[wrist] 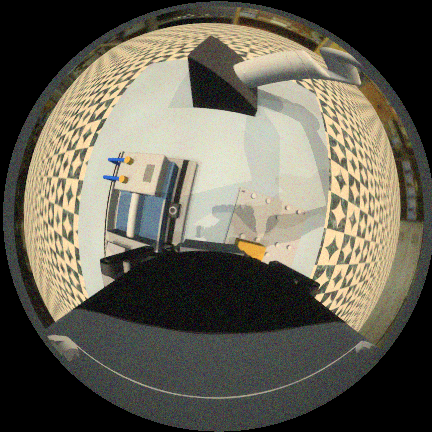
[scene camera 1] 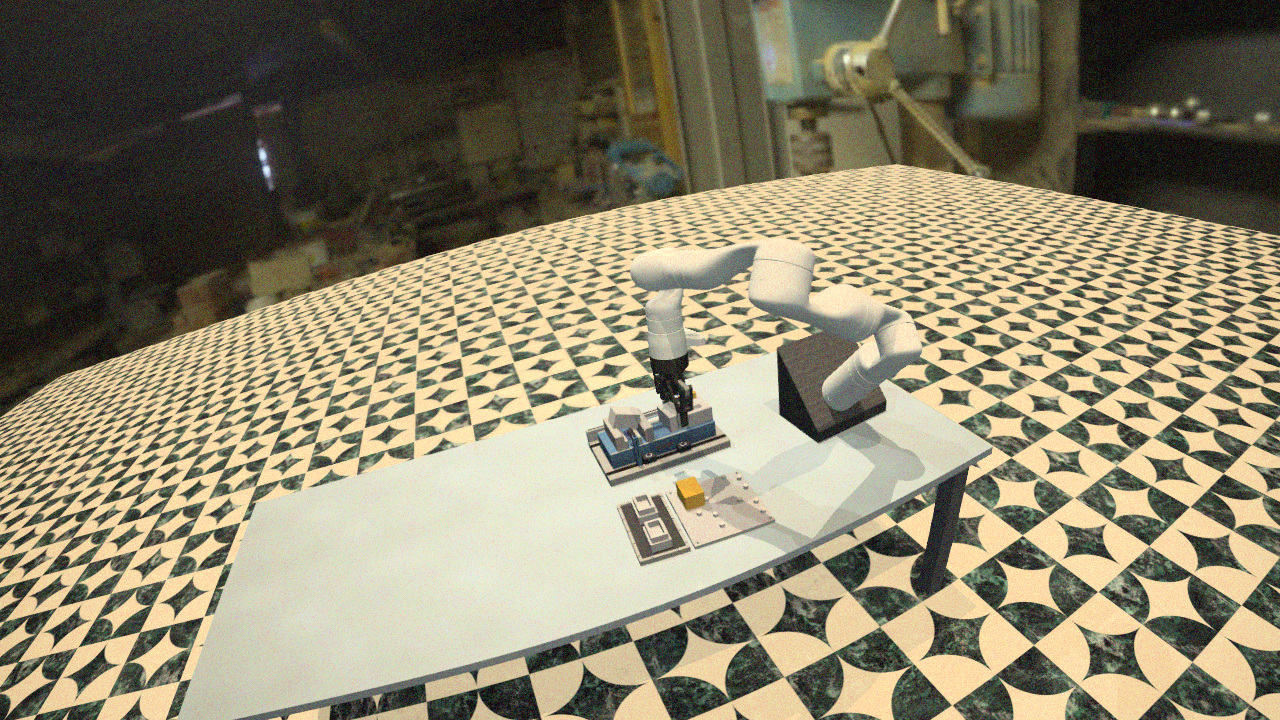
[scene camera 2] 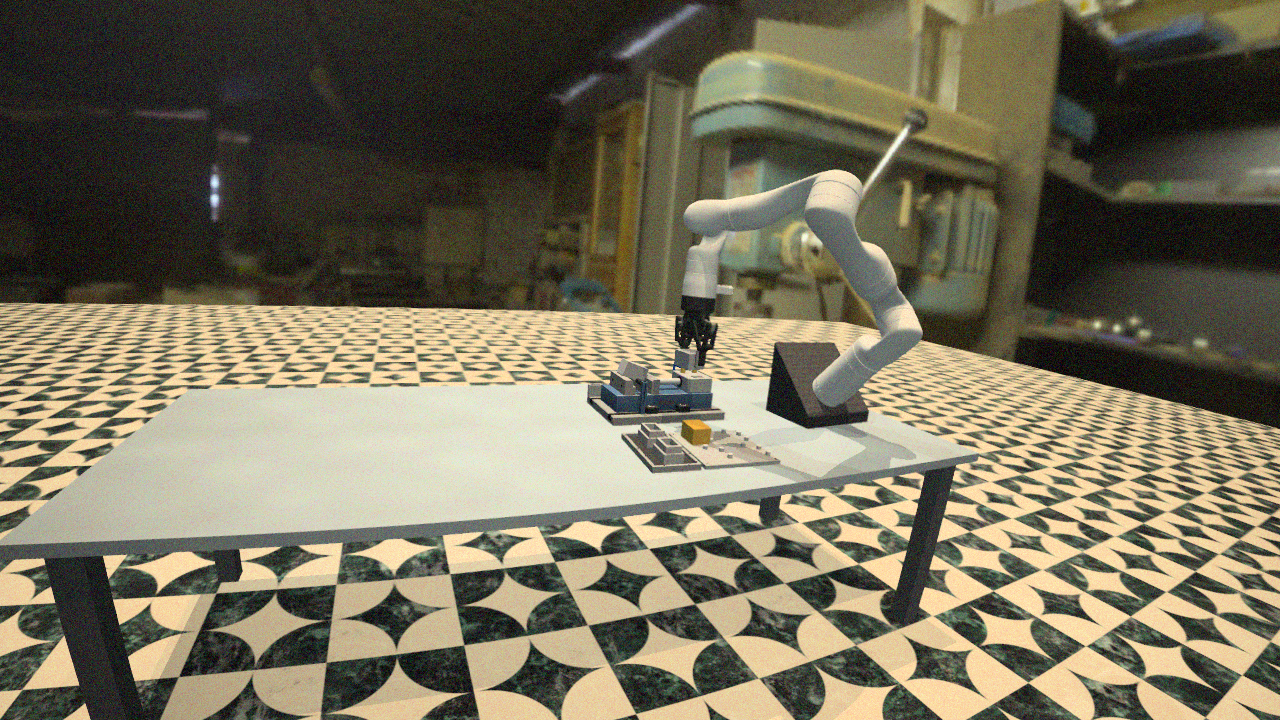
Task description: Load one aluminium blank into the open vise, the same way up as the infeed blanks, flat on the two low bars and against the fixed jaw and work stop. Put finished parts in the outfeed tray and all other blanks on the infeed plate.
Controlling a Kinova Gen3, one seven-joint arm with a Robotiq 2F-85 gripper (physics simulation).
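Frame: origin at the arm's base, x left, y back, z up, level; millimetres.
Seen in the pictures: gripper, fingertip midpoint: [scene camera 1: 676, 421] [scene camera 2: 690, 365]; arm's base, origin of the base link: [wrist: 243, 75] [scene camera 1: 838, 393] [scene camera 2: 826, 392].
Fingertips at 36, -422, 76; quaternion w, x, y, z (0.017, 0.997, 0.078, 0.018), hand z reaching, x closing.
Observation:
Offsets run from my fingertips to a thing's top centre, as dx, dy, dz. "pt": to the spot under its first point.
My gripper [scene camera 1: 678, 413] [scene camera 2: 693, 358] points down and is shut on a grey aluminium blank {+0, -5, +33} [scene camera 2: 685, 360] [wrist: 207, 245]. In scene camera 2 the blank shows at the fingertips, above the fixed-jaw end of the vise. The fingers hide much of it, and I cannot tell its way up. The open vise {-151, -16, -54} [scene camera 1: 662, 445] [scene camera 2: 666, 396] [wrist: 150, 215] has a blue body. Its fixed jaw [wrist: 145, 172] stands nearer the robot base, the moving jaw [scene camera 1: 626, 420] [scene camera 2: 630, 376] at the other end. The low bars and work stop are not clearly visible.
An orange block {+87, -12, -109} [scene camera 1: 690, 492] [scene camera 2: 695, 431] [wrist: 251, 249] sits on the infeed plate {+131, +32, -145} [scene camera 1: 729, 526] [wrist: 247, 205], among white pins. Two pale parts {pt +85, -109, -126} [scene camera 1: 645, 505] {pt +182, -112, -127} [scene camera 1: 657, 534] lie in the dark-lined tray {pt +145, -161, -142} [scene camera 1: 629, 535]. Blue nozzles with orange knobs {pt -168, +59, -43} [wrist: 122, 179] stand at the fixed jaw.

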